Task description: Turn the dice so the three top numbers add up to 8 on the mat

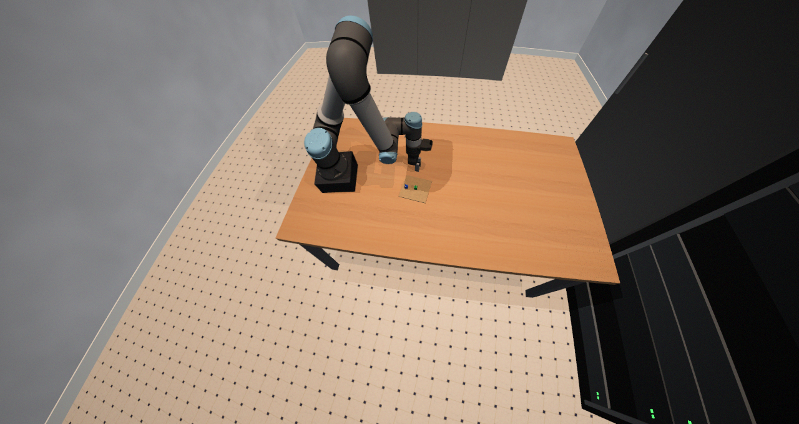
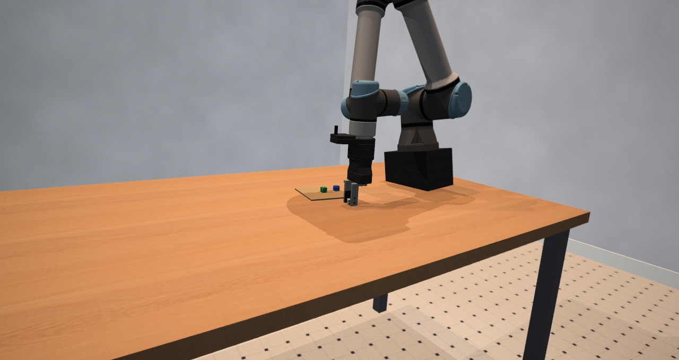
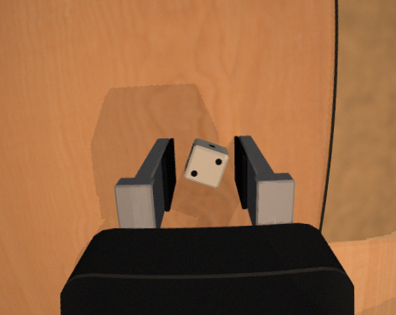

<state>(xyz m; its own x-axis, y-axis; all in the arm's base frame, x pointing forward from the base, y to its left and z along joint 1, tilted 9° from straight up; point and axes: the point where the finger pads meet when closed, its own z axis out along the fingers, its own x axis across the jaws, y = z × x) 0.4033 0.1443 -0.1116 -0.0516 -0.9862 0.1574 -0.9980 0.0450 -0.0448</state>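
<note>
The white die is 10 mm below my hand. The rest, counted from my hand: green die 130 mm to the right, 10 mm below, 10 mm ahead; mat 130 mm to the right, 20 mm below, 10 mm ahead; blue die 140 mm to the right, 40 mm behind, 10 mm below.
</note>
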